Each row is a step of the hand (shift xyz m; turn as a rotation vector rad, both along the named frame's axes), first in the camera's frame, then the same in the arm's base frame.
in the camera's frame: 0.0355 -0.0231 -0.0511 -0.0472 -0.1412 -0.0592
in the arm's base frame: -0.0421 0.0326 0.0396 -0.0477 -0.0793 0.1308
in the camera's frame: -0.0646 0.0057 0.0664 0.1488 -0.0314 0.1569
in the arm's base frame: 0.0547 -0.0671 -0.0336 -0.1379 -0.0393 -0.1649
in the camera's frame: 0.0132 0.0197 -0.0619 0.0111 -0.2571 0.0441
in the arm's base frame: 0.0016 0.0555 0.0362 -0.1645 -0.1859 0.0809
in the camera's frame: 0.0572 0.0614 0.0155 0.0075 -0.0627 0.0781
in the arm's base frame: -0.0084 0.0585 -0.0616 -0.0441 -0.0825 -0.0365
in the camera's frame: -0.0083 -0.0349 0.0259 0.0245 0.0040 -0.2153
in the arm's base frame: -0.0146 -0.0417 -0.0017 -0.0165 0.1410 0.1637
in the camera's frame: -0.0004 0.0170 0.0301 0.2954 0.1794 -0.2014
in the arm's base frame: 0.0105 -0.0069 -0.0322 -0.1261 0.3788 -0.0256
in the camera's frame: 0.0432 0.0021 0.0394 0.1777 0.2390 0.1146
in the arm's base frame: -0.0332 -0.0006 -0.0482 0.0029 0.1737 -0.2677
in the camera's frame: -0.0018 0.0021 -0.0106 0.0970 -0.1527 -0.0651
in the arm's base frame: 0.0027 0.0067 0.0082 -0.1695 -0.0124 0.0900
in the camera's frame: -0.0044 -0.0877 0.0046 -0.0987 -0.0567 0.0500
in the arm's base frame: -0.0496 -0.0613 0.0390 0.0441 -0.1143 0.0210
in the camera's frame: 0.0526 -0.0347 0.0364 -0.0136 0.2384 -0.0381
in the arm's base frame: -0.0630 -0.0179 -0.0318 0.1552 0.1691 -0.0761
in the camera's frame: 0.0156 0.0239 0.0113 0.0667 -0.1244 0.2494
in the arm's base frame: 0.0020 0.0164 -0.0259 -0.1291 -0.1938 -0.1671
